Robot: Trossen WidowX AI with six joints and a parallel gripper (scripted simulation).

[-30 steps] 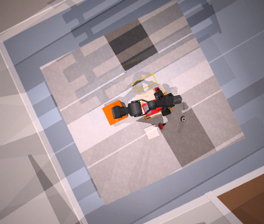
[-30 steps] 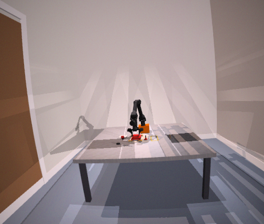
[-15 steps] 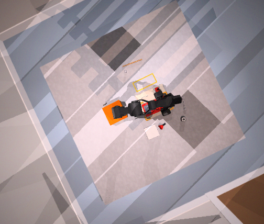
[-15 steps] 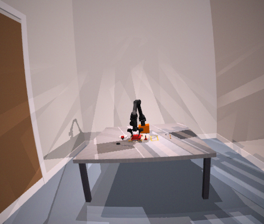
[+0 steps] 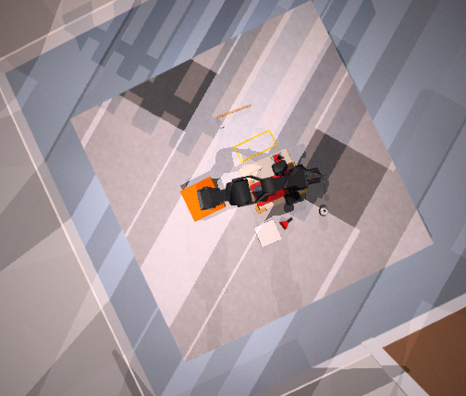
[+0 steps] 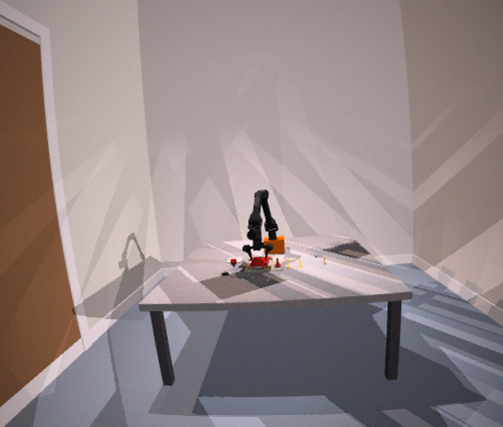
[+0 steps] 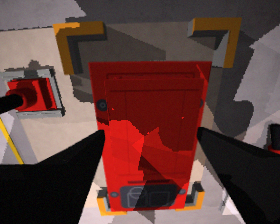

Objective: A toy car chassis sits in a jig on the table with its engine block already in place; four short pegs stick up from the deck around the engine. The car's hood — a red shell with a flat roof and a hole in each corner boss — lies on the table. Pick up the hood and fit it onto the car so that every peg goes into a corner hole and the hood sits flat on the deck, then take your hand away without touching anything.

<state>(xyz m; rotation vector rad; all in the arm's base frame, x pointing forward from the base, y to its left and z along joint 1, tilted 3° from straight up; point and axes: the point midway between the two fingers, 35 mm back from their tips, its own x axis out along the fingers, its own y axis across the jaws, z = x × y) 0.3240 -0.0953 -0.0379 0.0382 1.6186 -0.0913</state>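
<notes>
The red hood is right at my gripper tip. From my gripper tip the other things lie so: pale jig (3 cm below, 2 cm to the left, 2 cm behind); wheel (20 cm to the right, 12 cm ahead, 3 cm below); white square (17 cm to the right, 16 cm behind, 3 cm below).
</notes>
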